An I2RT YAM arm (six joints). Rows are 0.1 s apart.
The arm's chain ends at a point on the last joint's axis. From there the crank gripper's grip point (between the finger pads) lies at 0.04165 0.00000 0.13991 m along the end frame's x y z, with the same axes.
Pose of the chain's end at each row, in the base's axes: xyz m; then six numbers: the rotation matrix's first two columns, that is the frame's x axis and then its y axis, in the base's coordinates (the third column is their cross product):
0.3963 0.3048 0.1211 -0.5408 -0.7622 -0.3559 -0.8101 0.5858 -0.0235
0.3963 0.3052 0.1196 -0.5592 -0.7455 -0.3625 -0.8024 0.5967 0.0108
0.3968 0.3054 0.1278 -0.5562 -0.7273 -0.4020 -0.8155 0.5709 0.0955
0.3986 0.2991 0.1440 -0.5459 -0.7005 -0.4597 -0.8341 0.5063 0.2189
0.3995 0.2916 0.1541 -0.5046 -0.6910 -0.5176 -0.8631 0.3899 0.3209
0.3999 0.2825 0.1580 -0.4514 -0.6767 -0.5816 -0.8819 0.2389 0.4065
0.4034 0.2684 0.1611 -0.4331 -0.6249 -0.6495 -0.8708 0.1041 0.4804
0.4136 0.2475 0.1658 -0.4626 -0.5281 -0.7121 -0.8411 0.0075 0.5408
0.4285 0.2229 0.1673 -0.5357 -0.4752 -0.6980 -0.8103 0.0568 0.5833
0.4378 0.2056 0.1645 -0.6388 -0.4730 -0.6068 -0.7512 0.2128 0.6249
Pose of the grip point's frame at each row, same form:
0.4055 0.3116 -0.0244 -0.5408 -0.7622 -0.3559 -0.8101 0.5858 -0.0235
0.4021 0.3157 -0.0259 -0.5592 -0.7455 -0.3625 -0.8024 0.5967 0.0108
0.3960 0.3284 -0.0164 -0.5562 -0.7273 -0.4020 -0.8155 0.5709 0.0955
0.3870 0.3403 0.0044 -0.5459 -0.7005 -0.4597 -0.8341 0.5063 0.2189
0.3757 0.3480 0.0216 -0.5046 -0.6910 -0.5176 -0.8631 0.3899 0.3209
0.3621 0.3517 0.0352 -0.4514 -0.6767 -0.5816 -0.8819 0.2389 0.4065
0.3528 0.3506 0.0516 -0.4331 -0.6249 -0.6495 -0.8708 0.1041 0.4804
0.3551 0.3443 0.0735 -0.4626 -0.5281 -0.7121 -0.8411 0.0075 0.5408
0.3730 0.3260 0.0801 -0.5357 -0.4752 -0.6980 -0.8103 0.0568 0.5833
0.3879 0.3055 0.0705 -0.6388 -0.4730 -0.6068 -0.7512 0.2128 0.6249

